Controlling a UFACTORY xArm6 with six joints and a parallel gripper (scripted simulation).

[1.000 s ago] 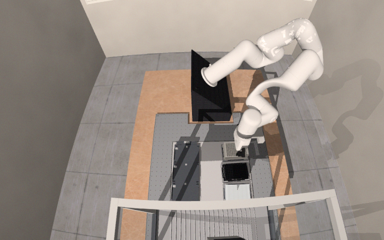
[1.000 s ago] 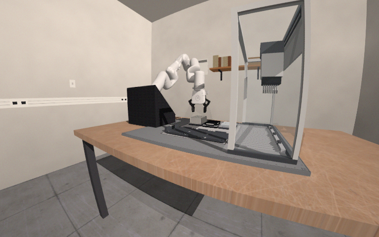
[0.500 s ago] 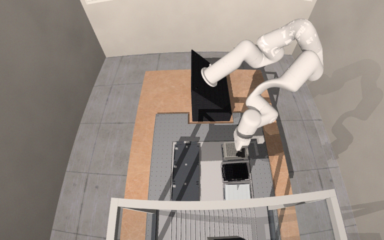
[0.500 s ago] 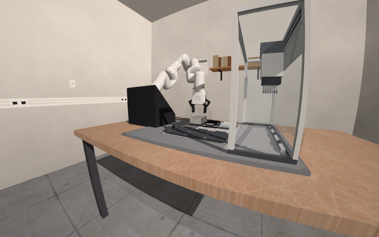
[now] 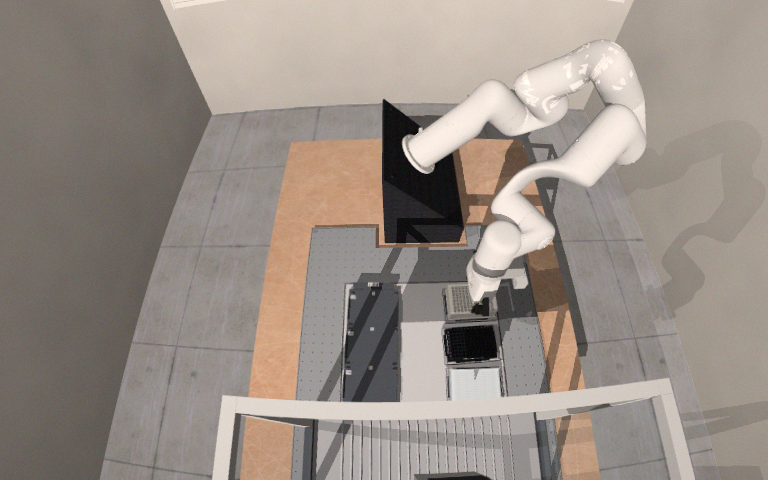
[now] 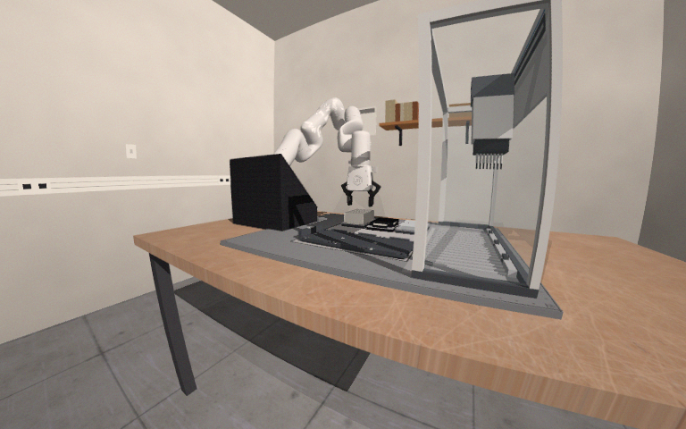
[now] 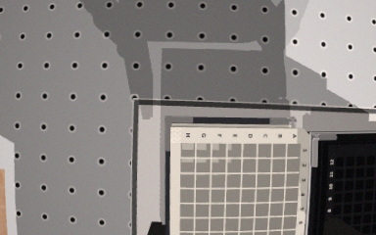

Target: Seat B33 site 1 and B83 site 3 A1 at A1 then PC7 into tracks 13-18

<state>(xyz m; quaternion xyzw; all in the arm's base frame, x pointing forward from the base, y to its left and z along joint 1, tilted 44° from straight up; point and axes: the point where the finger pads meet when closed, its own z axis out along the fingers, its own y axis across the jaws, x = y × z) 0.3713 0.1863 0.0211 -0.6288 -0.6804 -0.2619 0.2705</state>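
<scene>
The nest S1 lies 8 cm below my hand. Also, from my hand: black plate B38 (11 cm ahead, 7 cm below); then plate carrier PC7 (26 cm to the right, 12 cm ahead, 7 cm below); then nest S3 (22 cm ahead, 8 cm below).
</scene>
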